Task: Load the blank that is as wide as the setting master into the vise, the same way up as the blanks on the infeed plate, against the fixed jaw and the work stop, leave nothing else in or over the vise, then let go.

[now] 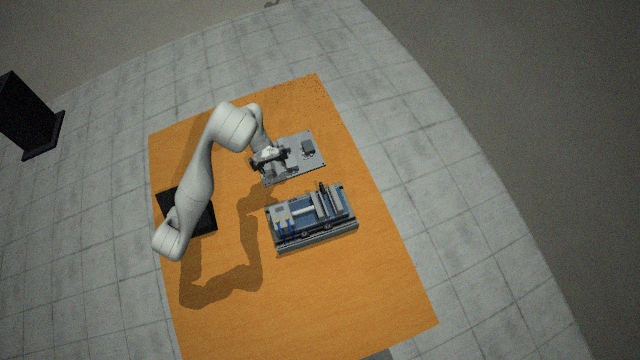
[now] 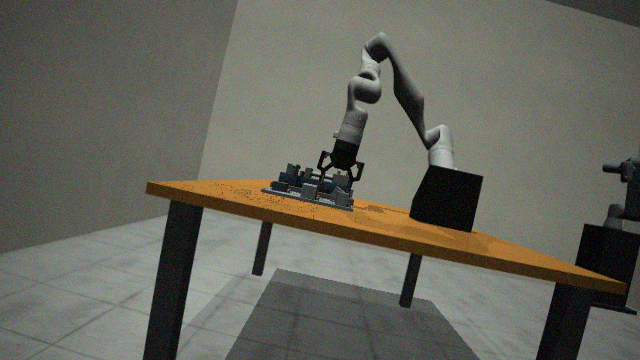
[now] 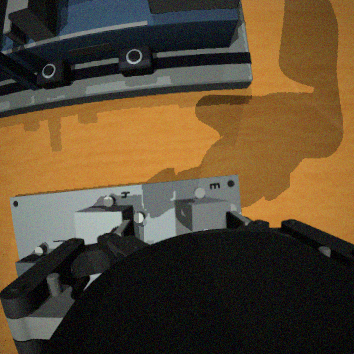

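Seen in the pictures: gripper, between the fingertips: (image 1: 273, 168) (image 2: 333, 188) (image 3: 180, 227); arm's base, origin of its link: (image 2: 443, 190).
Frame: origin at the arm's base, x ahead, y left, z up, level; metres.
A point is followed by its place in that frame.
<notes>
The infeed plate (image 1: 319, 161) {y 0.112, x 0.541, z -0.108 m} (image 2: 325, 203) {y 0.266, x 0.368, z -0.110 m} (image 3: 30, 210) {y 0.106, x 0.531, z -0.108 m} carries three grey blanks. One blank (image 3: 209, 216) {y 0.104, x 0.340, z -0.067 m} is beside the E mark, a pale blank (image 3: 100, 221) {y 0.108, x 0.431, z -0.072 m} is beside the H mark, and a darker blank (image 1: 307, 146) {y 0.179, x 0.512, z -0.083 m} (image 2: 280, 185) {y 0.210, x 0.510, z -0.092 m} sits apart at the plate's other end. My gripper (image 1: 272, 162) {y 0.113, x 0.363, z -0.070 m} (image 2: 340, 181) {y 0.113, x 0.363, z -0.070 m} (image 3: 180, 227) {y 0.113, x 0.363, z -0.070 m} is open, low over the plate, its fingers on either side of the blank by the E mark. The vise (image 1: 302, 205) {y -0.074, x 0.430, z -0.057 m} (image 2: 287, 177) {y -0.042, x 0.542, z -0.071 m} (image 3: 195, 36) {y -0.052, x 0.346, z -0.076 m} stands beside the plate with upright grey plates at its jaw end. I cannot tell the setting master apart, and the gripper hides some blank edges.
A dark upright post (image 1: 322, 188) {y -0.050, x 0.512, z -0.021 m} rises by the vise jaws. Blue parts with yellow knobs (image 1: 287, 218) {y -0.129, x 0.369, z -0.006 m} stand at the vise's other end. Round pins (image 3: 108, 201) {y 0.095, x 0.434, z -0.100 m} stick up from the plate. The arm's black base (image 2: 446, 199) {y 0.074, x 0.004, z -0.028 m} stands on the orange table (image 1: 310, 300) {y -0.403, x 0.362, z -0.116 m}.
</notes>
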